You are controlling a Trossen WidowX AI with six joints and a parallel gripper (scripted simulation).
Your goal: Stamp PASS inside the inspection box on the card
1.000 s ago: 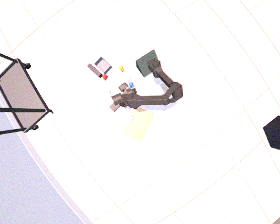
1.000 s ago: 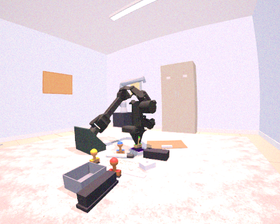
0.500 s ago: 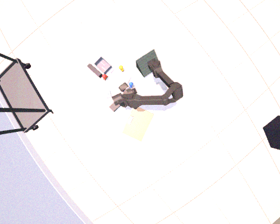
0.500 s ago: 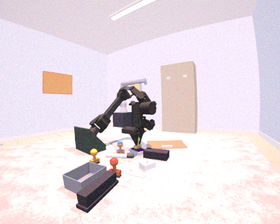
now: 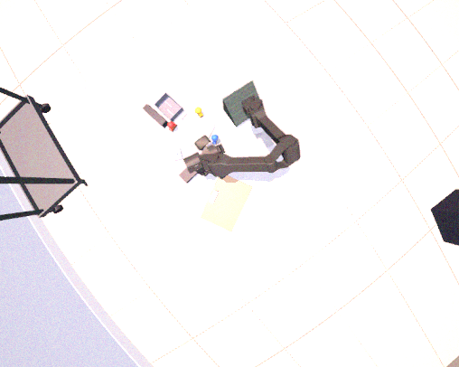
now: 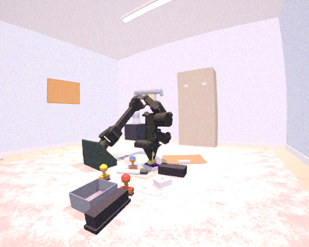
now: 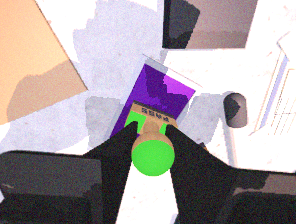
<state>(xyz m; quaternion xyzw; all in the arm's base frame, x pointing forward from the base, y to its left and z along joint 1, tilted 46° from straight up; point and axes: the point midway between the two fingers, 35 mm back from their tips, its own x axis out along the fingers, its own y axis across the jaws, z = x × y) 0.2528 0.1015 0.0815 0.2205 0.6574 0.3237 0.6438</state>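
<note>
Right now my gripper tip is right at the green-knobbed stamp. From my gripper tip the other things lie so: marker 10 mm behind, 100 mm to the right, 30 mm below; then blue-knobbed stamp 50 mm behind, 80 mm to the right, 20 mm below; then purple ink pad 30 mm below.
</note>
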